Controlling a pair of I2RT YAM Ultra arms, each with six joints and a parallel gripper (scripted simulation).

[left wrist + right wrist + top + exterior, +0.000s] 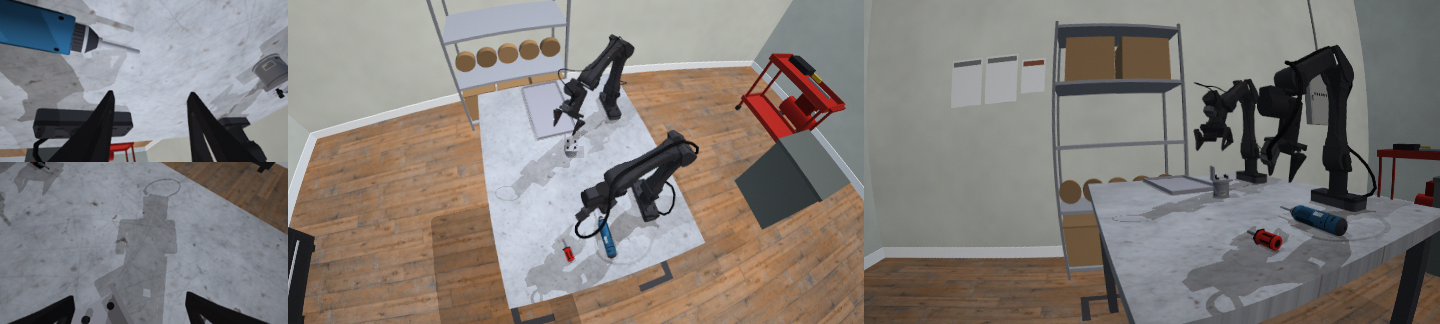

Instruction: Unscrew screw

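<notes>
The grey bracket is 100 mm below my right hand, 40 mm behind it and 10 mm to the left of it. Round my right hand: screw (110 mm below, 30 mm to the left, 20 mm behind); flat grey tray (310 mm to the right, 170 mm below, 30 mm ahead); joint module (140 mm below, 40 mm behind, 10 mm to the left).
</notes>
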